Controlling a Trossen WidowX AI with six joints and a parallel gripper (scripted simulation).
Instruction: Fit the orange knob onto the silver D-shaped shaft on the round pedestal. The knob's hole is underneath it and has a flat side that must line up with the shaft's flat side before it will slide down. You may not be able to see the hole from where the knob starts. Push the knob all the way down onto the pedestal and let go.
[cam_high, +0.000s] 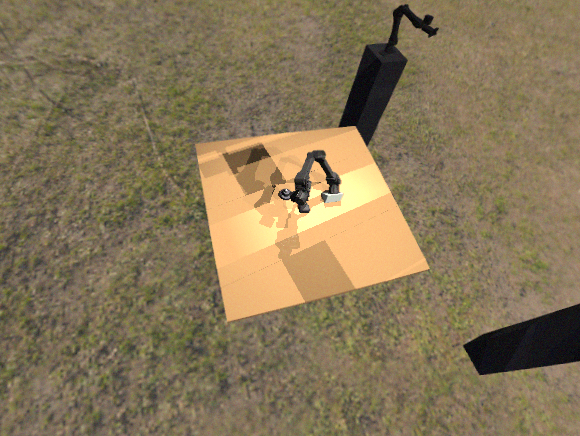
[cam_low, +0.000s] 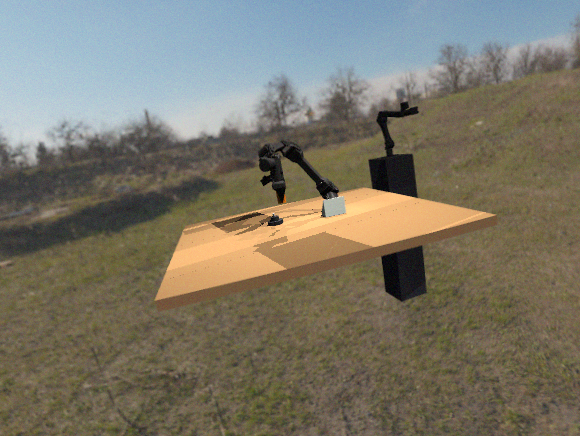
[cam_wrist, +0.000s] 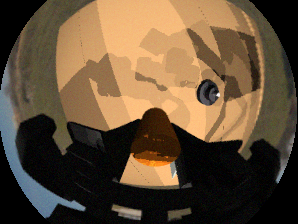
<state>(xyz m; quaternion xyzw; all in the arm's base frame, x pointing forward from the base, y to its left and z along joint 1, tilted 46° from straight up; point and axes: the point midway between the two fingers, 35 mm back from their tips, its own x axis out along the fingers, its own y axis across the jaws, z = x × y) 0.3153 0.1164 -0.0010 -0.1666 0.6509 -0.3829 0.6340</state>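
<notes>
My gripper tip is 190 mm to the left of the round dark pedestal, 110 mm above it and 10 mm short of it. Round my gripper tip: orange knob: 30 mm above.
</notes>
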